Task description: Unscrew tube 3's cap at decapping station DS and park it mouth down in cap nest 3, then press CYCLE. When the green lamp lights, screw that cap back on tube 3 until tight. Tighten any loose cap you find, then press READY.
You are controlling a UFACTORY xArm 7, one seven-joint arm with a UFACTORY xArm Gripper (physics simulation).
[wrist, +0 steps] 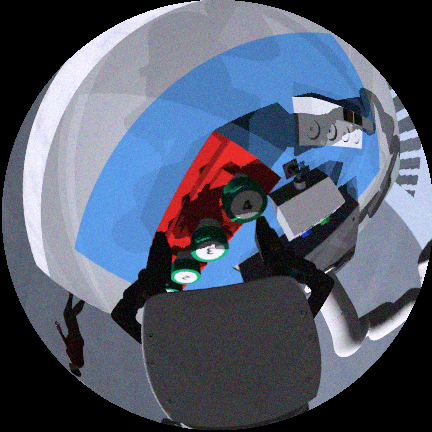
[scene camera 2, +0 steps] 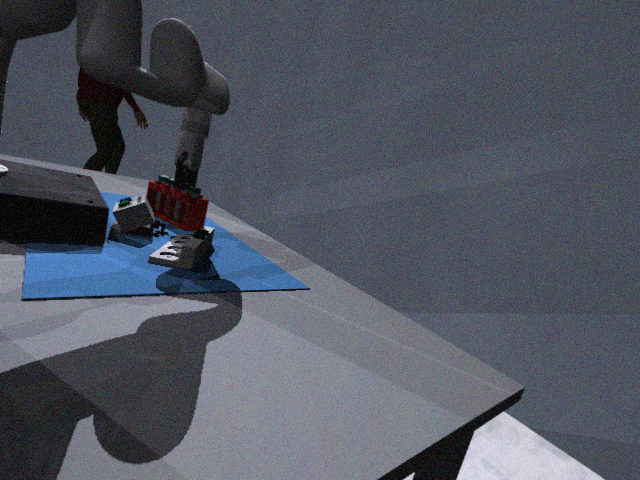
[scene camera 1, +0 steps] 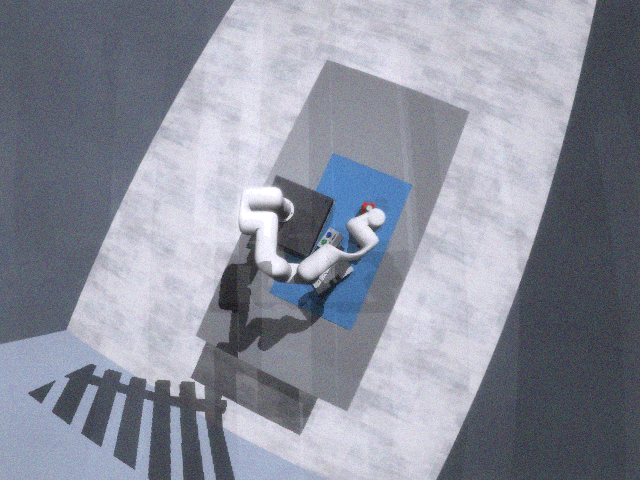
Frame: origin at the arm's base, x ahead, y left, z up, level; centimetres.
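Seen in the pictures: gripper, fingertip midpoint: (wrist: 211, 234) (scene camera 2: 184, 188); arm's base, origin of the base link: (scene camera 1: 282, 210).
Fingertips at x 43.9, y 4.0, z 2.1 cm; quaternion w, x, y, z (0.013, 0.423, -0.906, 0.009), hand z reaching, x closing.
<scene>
Pixels of each thing's top centre, then the offset from my fingertips to it. "spot": a spot on its surface instead. Level surfaces: height alone.
- red rack, middle of its top: (wrist: 194, 251) (scene camera 2: 178, 187) dx -0.6, dy +3.0, dz -0.4 cm
- Cap 3, middle of its top: (wrist: 209, 250) dx +0.0, dy +0.5, dz +1.6 cm
- cap 4, middle of its top: (wrist: 246, 204) dx +1.0, dy -4.6, dz +1.4 cm
- cap 2, middle of its top: (wrist: 185, 277) dx -1.1, dy +5.6, dz +1.4 cm
- cap 1, middle of its top: (wrist: 169, 293) dx -2.2, dy +10.7, dz +1.4 cm
- grey box, middle of its top: (wrist: 322, 223) (scene camera 2: 137, 196) (scene camera 1: 330, 240) dx -15.3, dy -10.5, dz -2.3 cm
- blue button, middle of its top: (wrist: 309, 234) (scene camera 1: 329, 234) dx -16.8, dy -7.7, dz -3.2 cm
- green button, middle of its top: (wrist: 328, 222) (scene camera 1: 324, 241) dx -18.0, dy -12.1, dz -3.2 cm
- pale block, surface spot: (wrist: 327, 131) spot: dx -8.0, dy -23.5, dz -10.1 cm
- blue mat, its level: dz -10.7 cm
- small dark clamp-like fixture, surface spot: (wrist: 292, 169) spot: dx -8.5, dy -12.3, dz -9.8 cm
A red rack (scene camera 1: 364, 205) (scene camera 2: 194, 214) (wrist: 235, 150) holds tubes with green-rimmed caps. Cap 3 (wrist: 210, 246) lies between cap 4 (wrist: 245, 204) and cap 2 (wrist: 186, 274); cap 1 (wrist: 172, 290) is mostly hidden. My gripper (scene camera 2: 185, 181) (wrist: 211, 234) is open, its fingers pointing down at the rack, one on each side of cap 3 in the wrist view; contact cannot be told. A grey box (scene camera 2: 133, 214) (wrist: 310, 205) carries a blue button (scene camera 1: 328, 234) (wrist: 306, 234) and a green button (scene camera 1: 324, 241) (wrist: 326, 221). A pale block (scene camera 2: 178, 252) (wrist: 327, 131) has round recesses and small dark windows.
A large dark box (scene camera 1: 302, 211) (scene camera 2: 51, 209) stands beside the blue mat (scene camera 1: 361, 178) (scene camera 2: 67, 273) (wrist: 115, 195). A small dark clamp-like fixture (wrist: 292, 169) stands between the grey box and the pale block. A person (scene camera 2: 105, 121) (wrist: 74, 340) is beyond the table.
</scene>
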